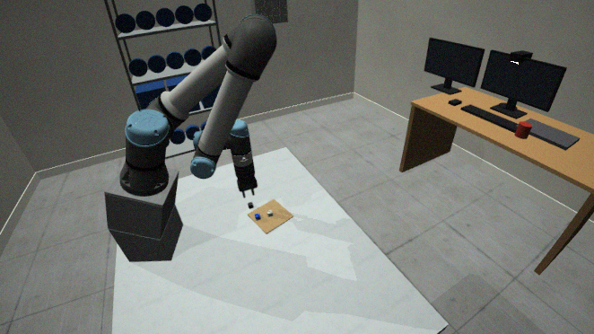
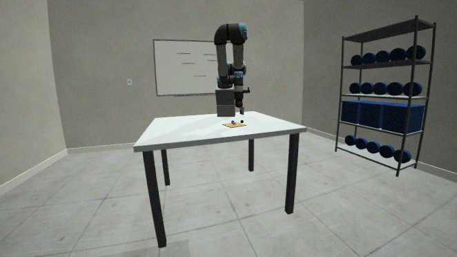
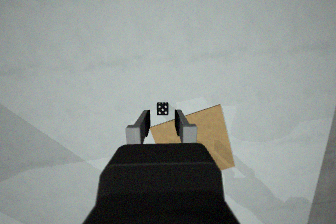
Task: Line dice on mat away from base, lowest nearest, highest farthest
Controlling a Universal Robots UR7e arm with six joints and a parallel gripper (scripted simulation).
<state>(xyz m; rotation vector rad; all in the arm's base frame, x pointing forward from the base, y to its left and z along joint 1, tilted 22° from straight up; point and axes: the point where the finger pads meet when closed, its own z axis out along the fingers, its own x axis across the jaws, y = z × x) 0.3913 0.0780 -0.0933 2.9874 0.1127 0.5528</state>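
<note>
My gripper is now 8 cm above the black die. From my hand the other things lie so: tan mat 7 cm ahead, 8 cm to the right, 9 cm below; blue die 1 cm ahead, 8 cm to the right, 7 cm below; white die 7 cm ahead, 8 cm to the right, 7 cm below.
</note>
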